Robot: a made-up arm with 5 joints.
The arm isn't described. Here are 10 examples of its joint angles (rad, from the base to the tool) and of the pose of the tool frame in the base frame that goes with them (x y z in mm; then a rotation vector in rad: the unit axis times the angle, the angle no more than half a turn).
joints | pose
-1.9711 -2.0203 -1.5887 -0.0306 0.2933 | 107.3 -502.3 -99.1 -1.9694 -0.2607 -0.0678
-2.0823 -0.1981 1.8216 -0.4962 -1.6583 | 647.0 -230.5 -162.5 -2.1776 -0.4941 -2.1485
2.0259 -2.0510 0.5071 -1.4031 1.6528 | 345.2 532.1 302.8 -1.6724 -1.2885 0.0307
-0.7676 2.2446 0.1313 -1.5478 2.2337 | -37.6 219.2 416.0 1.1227 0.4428 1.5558
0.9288 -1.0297 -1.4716 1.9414 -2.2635 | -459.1 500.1 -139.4 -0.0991 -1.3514 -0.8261
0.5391 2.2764 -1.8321 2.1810 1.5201 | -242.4 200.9 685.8 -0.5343 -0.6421 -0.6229
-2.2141 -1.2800 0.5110 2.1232 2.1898 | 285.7 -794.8 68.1 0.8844 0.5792 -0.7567
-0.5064 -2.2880 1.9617 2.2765 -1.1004 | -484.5 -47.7 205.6 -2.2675 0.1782 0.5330
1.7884 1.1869 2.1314 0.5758 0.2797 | -67.4 231.7 34.8 -1.0811 1.0086 0.6789
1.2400 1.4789 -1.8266 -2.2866 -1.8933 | -199.9 -206.4 624.9 -0.2990 -1.1899 1.8112
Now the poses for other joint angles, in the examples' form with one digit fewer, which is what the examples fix.
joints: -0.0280 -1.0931 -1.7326 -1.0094 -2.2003
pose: -404 205 -648 -2.776 -0.336 0.218
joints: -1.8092 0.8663 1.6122 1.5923 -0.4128
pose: 43 -185 96 0.332 0.357 -1.257
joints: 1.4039 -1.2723 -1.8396 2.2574 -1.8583
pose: -253 606 12 -0.053 -0.774 -1.337
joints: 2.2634 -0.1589 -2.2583 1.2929 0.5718
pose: -83 88 -77 -0.990 -0.147 2.852
